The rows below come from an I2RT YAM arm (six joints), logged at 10 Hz.
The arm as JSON. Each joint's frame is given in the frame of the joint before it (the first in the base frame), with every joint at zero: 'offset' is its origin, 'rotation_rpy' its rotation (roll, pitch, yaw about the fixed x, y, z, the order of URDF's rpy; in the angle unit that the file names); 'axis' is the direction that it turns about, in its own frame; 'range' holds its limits. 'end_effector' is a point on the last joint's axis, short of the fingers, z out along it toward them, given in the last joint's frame.
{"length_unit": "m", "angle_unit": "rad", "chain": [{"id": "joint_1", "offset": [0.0, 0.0, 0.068], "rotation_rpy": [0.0, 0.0, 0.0], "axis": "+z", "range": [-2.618, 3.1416]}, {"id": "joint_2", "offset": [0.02, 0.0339, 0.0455], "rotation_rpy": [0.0, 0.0, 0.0], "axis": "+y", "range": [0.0, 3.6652]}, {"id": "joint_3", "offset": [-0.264, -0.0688, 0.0], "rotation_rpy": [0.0, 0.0, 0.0], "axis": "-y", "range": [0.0, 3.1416]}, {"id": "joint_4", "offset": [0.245, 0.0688, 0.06], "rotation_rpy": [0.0, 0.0, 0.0], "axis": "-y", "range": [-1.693, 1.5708]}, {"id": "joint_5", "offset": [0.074, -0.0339, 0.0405], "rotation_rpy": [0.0, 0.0, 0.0], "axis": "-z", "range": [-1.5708, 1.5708]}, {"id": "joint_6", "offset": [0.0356, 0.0, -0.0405], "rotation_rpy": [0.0, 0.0, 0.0], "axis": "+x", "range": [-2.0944, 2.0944]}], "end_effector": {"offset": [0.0, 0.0, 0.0], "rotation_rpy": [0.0, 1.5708, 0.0]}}
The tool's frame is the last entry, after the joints.
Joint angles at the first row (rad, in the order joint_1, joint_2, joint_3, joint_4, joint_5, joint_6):
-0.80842 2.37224 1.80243 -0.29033 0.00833 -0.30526
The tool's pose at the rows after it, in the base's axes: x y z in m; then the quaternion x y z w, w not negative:
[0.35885 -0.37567 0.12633 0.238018 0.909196 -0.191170 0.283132]
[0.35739 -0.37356 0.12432 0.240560 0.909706 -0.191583 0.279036]
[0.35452 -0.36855 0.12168 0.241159 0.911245 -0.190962 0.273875]
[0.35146 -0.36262 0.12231 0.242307 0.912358 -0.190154 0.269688]
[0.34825 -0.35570 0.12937 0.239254 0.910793 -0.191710 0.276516]
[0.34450 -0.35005 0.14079 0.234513 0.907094 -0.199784 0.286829]
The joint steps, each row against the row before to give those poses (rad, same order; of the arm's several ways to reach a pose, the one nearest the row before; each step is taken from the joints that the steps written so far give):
0.00204 0.01074 -0.00224 -0.00084 0.01963 0.00081
0.00128 -0.00552 -0.01640 0.00390 0.00712 0.00378
0.00318 -0.01561 -0.03641 0.01072 0.00624 0.00157
0.00423 -0.02341 -0.03678 0.00477 0.00602 0.00408
0.00489 -0.04076 -0.04595 0.01914 -0.00281 0.00011
0.00280 -0.04742 -0.04157 0.02194 0.00220 -0.00651

